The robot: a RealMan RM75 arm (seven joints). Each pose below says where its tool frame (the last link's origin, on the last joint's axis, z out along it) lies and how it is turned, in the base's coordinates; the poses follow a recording.
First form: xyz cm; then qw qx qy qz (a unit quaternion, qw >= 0).
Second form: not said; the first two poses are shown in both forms.
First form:
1: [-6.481, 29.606, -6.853, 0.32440, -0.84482, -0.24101, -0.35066]
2: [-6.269, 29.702, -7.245, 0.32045, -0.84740, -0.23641, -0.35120]
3: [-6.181, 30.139, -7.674, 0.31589, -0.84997, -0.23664, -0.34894]
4: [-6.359, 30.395, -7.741, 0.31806, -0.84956, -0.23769, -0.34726]
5: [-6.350, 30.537, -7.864, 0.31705, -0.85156, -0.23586, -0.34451]
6: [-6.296, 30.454, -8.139, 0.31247, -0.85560, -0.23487, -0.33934]
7: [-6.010, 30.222, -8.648, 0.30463, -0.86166, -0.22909, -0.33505]
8: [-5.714, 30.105, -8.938, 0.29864, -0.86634, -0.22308, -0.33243]
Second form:
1: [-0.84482, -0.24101, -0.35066, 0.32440, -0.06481, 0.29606, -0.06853]
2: [-0.84740, -0.23641, -0.35120, 0.32045, -0.06269, 0.29702, -0.07245]
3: [-0.84997, -0.23664, -0.34894, 0.31589, -0.06181, 0.30139, -0.07674]
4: [-0.84956, -0.23769, -0.34726, 0.31806, -0.06359, 0.30395, -0.07741]
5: [-0.85156, -0.23586, -0.34451, 0.31705, -0.06350, 0.30537, -0.07864]
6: [-0.85560, -0.23487, -0.33934, 0.31247, -0.06296, 0.30454, -0.08139]
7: [-0.86166, -0.22909, -0.33505, 0.30463, -0.06010, 0.30222, -0.08648]
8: [-0.86634, -0.22308, -0.33243, 0.29864, -0.05714, 0.30105, -0.08938]
